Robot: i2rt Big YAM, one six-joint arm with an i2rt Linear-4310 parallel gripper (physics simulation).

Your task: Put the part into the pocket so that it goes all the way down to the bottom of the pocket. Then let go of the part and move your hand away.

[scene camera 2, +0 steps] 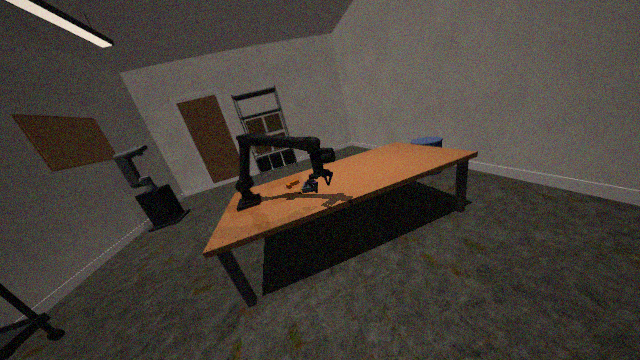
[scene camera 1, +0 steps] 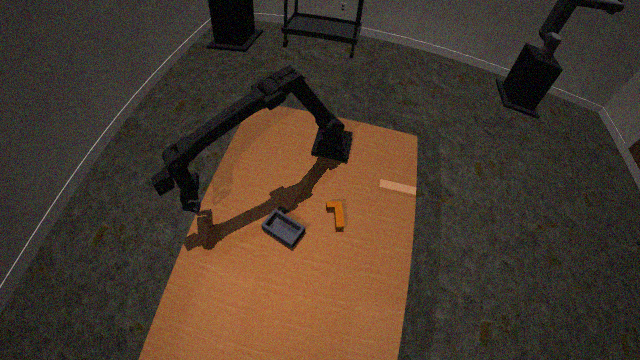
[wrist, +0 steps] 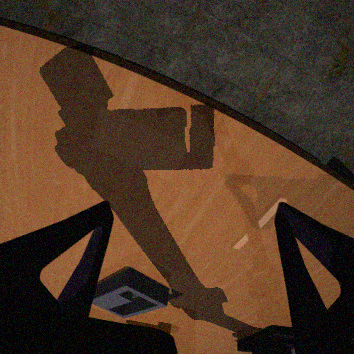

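Seen in the pictures: gripper, between the fingertips: (scene camera 2: 322, 189) (scene camera 1: 196, 201) (wrist: 191, 210); arm's base, origin of its link: (scene camera 2: 249, 200) (scene camera 1: 332, 141) (wrist: 274, 344).
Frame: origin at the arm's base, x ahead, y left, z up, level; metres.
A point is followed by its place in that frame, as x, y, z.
Observation:
The part, an orange L-shaped block (scene camera 1: 339, 218) {0.368, 0.107, 0.002} (scene camera 2: 293, 184) {0.353, 0.086, -0.019}, lies flat on the table, beside the pocket and apart from it. The pocket is a grey rectangular open box (scene camera 1: 278, 238) {0.505, -0.092, -0.011} (scene camera 2: 310, 187) {0.456, -0.159, 0.005} (wrist: 145, 281) {0.444, -0.157, -0.017}; no part shows inside it in the first scene view. In the wrist view it is low, left of centre, partly behind a finger. My gripper (scene camera 1: 191, 206) {0.491, -0.420, 0.075} (scene camera 2: 325, 181) {0.491, -0.420, 0.075} (wrist: 191, 210) {0.491, -0.420, 0.075} is open and empty, pointing down above the table's long edge, to the side of the pocket away from the part. In the wrist view, a small brownish strip below the pocket is too hidden to name.
The wooden table (scene camera 1: 280, 310) {0.763, -0.011, -0.028} (scene camera 2: 395, 160) {1.203, -0.100, -0.028} (wrist: 30, 150) {0.660, -0.318, -0.028} carries my arm's base (scene camera 1: 332, 145) {0.040, 0.006, 0.023} (scene camera 2: 248, 201) {0.006, -0.057, 0.012}. The arm's shadow crosses the table near the pocket. A pale strip (scene camera 1: 397, 187) lies near the far long edge. Another robot on a stand (scene camera 1: 531, 77) (scene camera 2: 161, 205) is off the table.

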